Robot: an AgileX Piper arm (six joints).
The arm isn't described. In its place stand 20 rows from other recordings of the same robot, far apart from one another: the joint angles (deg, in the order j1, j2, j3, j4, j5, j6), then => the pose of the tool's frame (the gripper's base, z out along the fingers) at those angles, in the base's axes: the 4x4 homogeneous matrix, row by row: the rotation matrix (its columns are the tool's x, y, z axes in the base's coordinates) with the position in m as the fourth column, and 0 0 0 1 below.
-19.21 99.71 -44.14 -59.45 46.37 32.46 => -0.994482 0.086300 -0.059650 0.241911; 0.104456 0.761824 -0.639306 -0.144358; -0.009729 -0.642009 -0.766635 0.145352; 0 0 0 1
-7.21 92.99 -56.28 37.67 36.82 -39.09 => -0.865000 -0.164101 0.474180 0.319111; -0.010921 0.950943 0.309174 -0.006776; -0.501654 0.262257 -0.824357 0.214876; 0 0 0 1
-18.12 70.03 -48.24 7.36 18.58 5.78 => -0.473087 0.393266 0.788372 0.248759; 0.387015 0.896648 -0.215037 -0.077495; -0.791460 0.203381 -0.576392 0.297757; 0 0 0 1
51.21 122.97 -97.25 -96.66 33.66 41.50 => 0.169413 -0.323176 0.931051 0.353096; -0.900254 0.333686 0.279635 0.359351; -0.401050 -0.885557 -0.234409 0.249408; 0 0 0 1
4.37 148.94 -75.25 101.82 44.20 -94.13 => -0.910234 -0.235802 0.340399 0.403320; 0.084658 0.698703 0.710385 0.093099; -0.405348 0.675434 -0.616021 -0.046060; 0 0 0 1
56.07 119.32 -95.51 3.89 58.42 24.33 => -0.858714 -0.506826 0.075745 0.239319; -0.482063 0.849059 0.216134 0.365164; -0.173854 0.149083 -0.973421 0.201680; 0 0 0 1
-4.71 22.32 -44.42 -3.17 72.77 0.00 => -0.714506 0.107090 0.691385 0.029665; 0.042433 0.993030 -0.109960 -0.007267; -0.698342 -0.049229 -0.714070 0.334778; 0 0 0 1
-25.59 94.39 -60.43 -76.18 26.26 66.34 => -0.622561 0.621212 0.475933 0.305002; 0.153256 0.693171 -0.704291 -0.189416; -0.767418 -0.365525 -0.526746 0.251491; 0 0 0 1
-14.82 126.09 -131.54 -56.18 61.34 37.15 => -0.534951 0.766631 0.355112 0.457837; 0.160709 0.504967 -0.848045 -0.189759; -0.829457 -0.396593 -0.393337 0.359751; 0 0 0 1
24.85 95.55 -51.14 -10.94 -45.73 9.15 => 0.077742 -0.541194 0.837297 0.324308; 0.063930 0.840816 0.537533 0.163823; -0.994922 0.011740 0.099965 0.267220; 0 0 0 1
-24.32 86.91 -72.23 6.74 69.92 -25.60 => -0.977508 0.005110 0.210835 0.269065; 0.010765 0.999612 0.025680 -0.110593; -0.210622 0.027372 -0.977184 0.297642; 0 0 0 1
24.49 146.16 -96.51 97.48 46.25 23.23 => -0.366584 0.906163 0.210913 0.428611; 0.468923 -0.015844 0.883097 0.266858; 0.803571 0.422631 -0.419113 0.049456; 0 0 0 1
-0.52 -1.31 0.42 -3.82 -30.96 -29.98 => 0.510857 0.313047 0.800641 0.036822; -0.552733 0.832921 0.027008 0.002785; -0.658416 -0.456338 0.598535 0.257201; 0 0 0 1
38.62 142.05 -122.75 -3.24 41.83 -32.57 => -0.183040 -0.869313 0.459120 0.428403; -0.879562 0.353426 0.318528 0.337844; -0.439166 -0.345521 -0.829306 0.150104; 0 0 0 1
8.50 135.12 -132.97 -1.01 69.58 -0.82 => -0.905485 -0.159896 0.393103 0.507240; -0.156011 0.986860 0.042047 0.074288; -0.394660 -0.023256 -0.918533 0.245729; 0 0 0 1
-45.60 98.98 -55.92 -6.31 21.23 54.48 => 0.148793 0.932256 0.329786 0.235151; 0.919230 -0.007460 -0.393650 -0.245305; -0.364522 0.361722 -0.858068 0.180541; 0 0 0 1
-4.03 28.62 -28.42 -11.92 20.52 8.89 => -0.268886 0.129095 0.954481 0.105446; -0.021066 0.989952 -0.139827 -0.014034; -0.962942 -0.057705 -0.263465 0.311066; 0 0 0 1
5.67 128.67 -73.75 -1.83 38.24 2.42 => -0.996125 -0.081076 0.034082 0.386080; -0.081672 0.996523 -0.016479 0.036524; -0.032628 -0.019199 -0.999283 0.050707; 0 0 0 1
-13.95 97.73 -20.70 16.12 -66.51 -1.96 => -0.068927 0.485845 0.871323 0.248652; 0.097231 0.872514 -0.478817 -0.085642; -0.992872 0.051716 -0.107379 0.156129; 0 0 0 1
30.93 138.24 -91.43 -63.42 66.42 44.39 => -0.879131 -0.176959 0.442508 0.415914; -0.459906 0.558464 -0.690365 0.162263; -0.124959 -0.810434 -0.572348 0.079402; 0 0 0 1
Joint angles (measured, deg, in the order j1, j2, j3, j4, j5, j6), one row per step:
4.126 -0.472 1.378 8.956 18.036 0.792
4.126 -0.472 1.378 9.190 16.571 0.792
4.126 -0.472 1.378 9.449 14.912 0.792
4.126 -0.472 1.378 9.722 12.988 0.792
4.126 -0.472 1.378 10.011 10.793 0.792
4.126 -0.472 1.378 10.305 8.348 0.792
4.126 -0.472 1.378 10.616 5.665 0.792
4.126 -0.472 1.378 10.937 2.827 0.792
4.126 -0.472 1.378 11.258 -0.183 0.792
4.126 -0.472 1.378 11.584 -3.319 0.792
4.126 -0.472 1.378 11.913 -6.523 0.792
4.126 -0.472 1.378 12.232 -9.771 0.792
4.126 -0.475 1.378 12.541 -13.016 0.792
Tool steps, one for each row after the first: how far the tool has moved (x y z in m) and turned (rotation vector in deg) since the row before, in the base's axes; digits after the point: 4 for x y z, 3 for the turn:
0.0005 -0.0002 0.0023 0.353 -1.425 -0.214
0.0006 -0.0003 0.0026 0.395 -1.613 -0.250
0.0006 -0.0004 0.0030 0.431 -1.871 -0.300
0.0005 -0.0005 0.0034 0.470 -2.134 -0.355
0.0004 -0.0006 0.0038 0.496 -2.377 -0.409
0.0003 -0.0007 0.0042 0.534 -2.607 -0.464
0.0001 -0.0008 0.0044 0.558 -2.755 -0.506
-0.0002 -0.0009 0.0047 0.573 -2.920 -0.555
-0.0004 -0.0010 0.0049 0.590 -3.039 -0.596
-0.0007 -0.0011 0.0049 0.599 -3.102 -0.627
-0.0010 -0.0012 0.0049 0.594 -3.142 -0.655
-0.0013 -0.0013 0.0048 0.585 -3.139 -0.672

